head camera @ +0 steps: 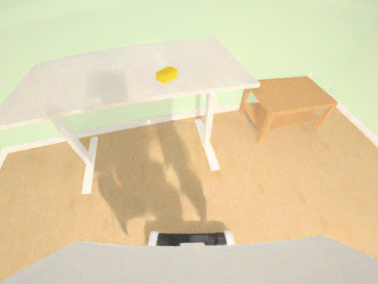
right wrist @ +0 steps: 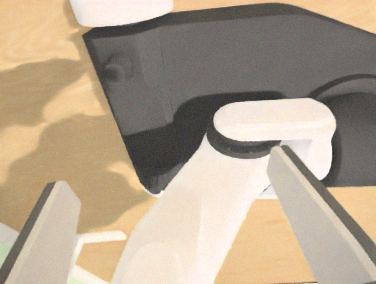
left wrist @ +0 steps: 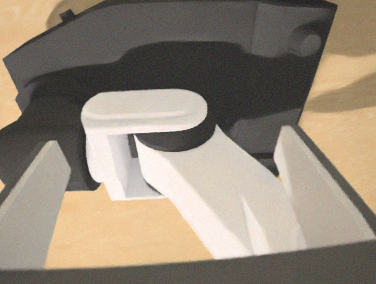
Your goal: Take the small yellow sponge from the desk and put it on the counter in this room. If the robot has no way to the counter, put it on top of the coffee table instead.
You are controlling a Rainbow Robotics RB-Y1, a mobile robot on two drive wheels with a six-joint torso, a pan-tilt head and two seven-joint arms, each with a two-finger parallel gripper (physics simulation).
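Places are measured from the robot's base along level axes (x right, y back, z down), in millimetres.
Where they show: left gripper, fingertip midpoint: (left wrist: 171, 148); right gripper, fingertip midpoint: (right wrist: 173, 175).
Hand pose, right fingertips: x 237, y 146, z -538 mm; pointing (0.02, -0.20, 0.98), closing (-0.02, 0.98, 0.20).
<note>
After its pixels a point has its place.
The small yellow sponge (head camera: 166, 74) @(x -122, y -683, z -994 mm) lies on the white desk (head camera: 60, 85) @(x -788, y -717, z -951 mm), right of the desk's middle and towards its front edge, in the head view. The wooden coffee table (head camera: 297, 93) @(x 1176, y -1326, z -451 mm) stands on the floor to the right of the desk. No counter shows in the head view. My left gripper (left wrist: 171, 148) @(x -225, y 228, z -535 mm) is open with nothing between its fingertips; it hangs above my own base. My right gripper (right wrist: 173, 175) @(x 237, y 146, z -538 mm) is open with nothing between its fingertips, also above my base. Both grippers are away from the sponge and do not show in the head view.
The desk's white legs (head camera: 209, 120) @(x 178, y -976, z -373 mm) (head camera: 72, 140) @(x -1014, y -732, z -408 mm) and feet stand on the wooden floor ahead of me. Green walls with a white skirting board run behind the desk and to the right of the coffee table. Part of my base (head camera: 191, 239) @(x 1, y -33, z -191 mm) shows at the bottom of the head view.
</note>
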